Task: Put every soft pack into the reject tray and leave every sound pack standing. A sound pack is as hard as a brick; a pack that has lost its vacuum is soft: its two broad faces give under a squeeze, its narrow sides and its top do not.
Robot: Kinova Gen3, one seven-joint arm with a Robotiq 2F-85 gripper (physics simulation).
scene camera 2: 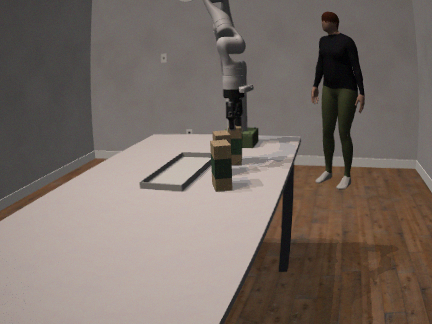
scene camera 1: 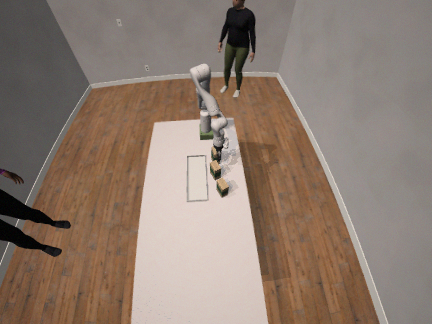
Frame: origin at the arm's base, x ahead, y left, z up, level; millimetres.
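Seen in the pictures: gripper, fingertip midpoint: (scene camera 2: 235, 128) (scene camera 1: 218, 155); arm's base, origin of the base link: (scene camera 1: 205, 129).
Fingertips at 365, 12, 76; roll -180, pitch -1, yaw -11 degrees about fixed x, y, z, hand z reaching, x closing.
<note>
Pixels of each thing's middle, then the offset from my fingertips to it, as dx, dy, dz. Level surfaces: height alone.
- reject tray, body centre: (scene camera 2: 181, 169) (scene camera 1: 196, 176) +59, -191, -130
- middle pack, body centre: (scene camera 2: 217, 136) (scene camera 1: 213, 166) +80, -57, -11
- far pack, body centre: (scene camera 2: 235, 144) (scene camera 1: 215, 155) -55, -6, -70
- white table, its level: dz -141
Three tan packs with dark green bands stand upright in a row to the right of the reject tray (scene camera 1: 187, 178) (scene camera 2: 161, 187). They are the near pack (scene camera 1: 223, 188) (scene camera 2: 221, 168), the middle pack (scene camera 1: 215, 170) (scene camera 2: 220, 134), mostly hidden behind the near one in scene camera 2, and the far pack (scene camera 1: 213, 154) (scene camera 2: 236, 145). The tray is a shallow grey-rimmed rectangle, and no pack lies in it. My gripper (scene camera 1: 218, 154) (scene camera 2: 234, 125) is open and points down, with its fingertips at the top of the far pack. The exact gap between fingers and pack is too small to tell. Softness does not show.
A green block (scene camera 1: 206, 135) (scene camera 2: 251, 137) sits by the arm's base at the far end of the white table (scene camera 1: 170, 250) (scene camera 2: 125, 240). The packs stand near the table's right edge. A person (scene camera 1: 239, 30) (scene camera 2: 341, 65) stands behind the table. Another person's legs (scene camera 1: 25, 212) show at left.
</note>
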